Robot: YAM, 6 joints.
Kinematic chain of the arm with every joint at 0, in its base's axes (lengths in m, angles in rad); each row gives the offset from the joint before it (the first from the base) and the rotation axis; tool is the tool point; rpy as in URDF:
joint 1: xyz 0 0 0.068 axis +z
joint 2: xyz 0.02 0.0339 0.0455 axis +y
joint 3: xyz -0.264 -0.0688 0 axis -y
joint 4: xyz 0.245 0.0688 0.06 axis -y
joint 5: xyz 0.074 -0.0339 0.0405 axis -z
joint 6: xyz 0.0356 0 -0.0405 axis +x
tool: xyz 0 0 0 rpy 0 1.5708 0
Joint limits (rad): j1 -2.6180..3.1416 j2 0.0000..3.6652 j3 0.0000..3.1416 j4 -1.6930..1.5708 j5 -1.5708..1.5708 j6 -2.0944..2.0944
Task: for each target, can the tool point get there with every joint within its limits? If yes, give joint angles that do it. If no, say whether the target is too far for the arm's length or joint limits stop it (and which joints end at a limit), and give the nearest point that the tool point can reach.
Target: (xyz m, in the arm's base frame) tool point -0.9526 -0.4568 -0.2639
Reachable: no: too far | nearest point -0.5289 -0.2989 -0.1010 | short by 0.481 m
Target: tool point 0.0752 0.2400 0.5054
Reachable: yes | joints 1.1900 1.3386 1.8054 -0.7483 -0.5753 1.1988
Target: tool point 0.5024 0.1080 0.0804
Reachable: yes | joints 0.1479 2.7506 2.3274 -1.1389 -1.1714 0.9246
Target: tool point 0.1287 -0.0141 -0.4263
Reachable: no: joint limits stop it (at a limit: joint 2) | nearest point 0.1463 -0.0160 -0.3658 | short by 0.063 m
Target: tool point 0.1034 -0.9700 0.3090
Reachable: no: too far | nearest point 0.0671 -0.6296 0.2390 | short by 0.349 m
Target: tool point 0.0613 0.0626 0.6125
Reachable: yes | joints -2.0020 1.1272 2.7830 -1.4246 -0.9775 -0.6394
